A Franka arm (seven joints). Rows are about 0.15 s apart.
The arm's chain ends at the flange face. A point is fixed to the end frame.
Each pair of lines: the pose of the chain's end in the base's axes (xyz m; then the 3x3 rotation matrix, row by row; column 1 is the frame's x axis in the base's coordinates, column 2 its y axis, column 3 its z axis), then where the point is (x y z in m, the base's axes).
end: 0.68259 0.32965 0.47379; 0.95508 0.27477 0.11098; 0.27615 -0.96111 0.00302; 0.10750 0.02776 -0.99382
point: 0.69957 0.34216 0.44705
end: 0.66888 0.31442 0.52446; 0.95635 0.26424 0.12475; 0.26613 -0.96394 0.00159; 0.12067 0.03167 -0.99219
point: 0.68636 0.32674 0.49795
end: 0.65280 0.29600 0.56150; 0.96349 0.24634 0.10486; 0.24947 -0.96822 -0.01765; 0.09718 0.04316 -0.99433
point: 0.66998 0.30753 0.53444
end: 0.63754 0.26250 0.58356; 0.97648 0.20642 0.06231; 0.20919 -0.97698 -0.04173; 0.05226 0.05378 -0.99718
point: 0.65405 0.27274 0.55558
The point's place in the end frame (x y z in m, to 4 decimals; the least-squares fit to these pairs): 0.0168 -0.0081 0.0285
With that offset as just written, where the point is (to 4 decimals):
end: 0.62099 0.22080 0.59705; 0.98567 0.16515 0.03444; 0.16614 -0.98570 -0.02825; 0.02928 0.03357 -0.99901
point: 0.6372 0.2308 0.5688
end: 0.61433 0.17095 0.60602; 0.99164 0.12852 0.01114; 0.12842 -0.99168 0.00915; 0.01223 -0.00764 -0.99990
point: 0.6303 0.1814 0.5778
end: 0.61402 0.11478 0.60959; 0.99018 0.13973 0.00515; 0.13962 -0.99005 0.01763; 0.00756 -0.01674 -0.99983
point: 0.6297 0.1256 0.5814
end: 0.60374 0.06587 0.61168; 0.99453 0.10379 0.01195; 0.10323 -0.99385 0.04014; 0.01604 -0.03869 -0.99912
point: 0.6199 0.0768 0.5838
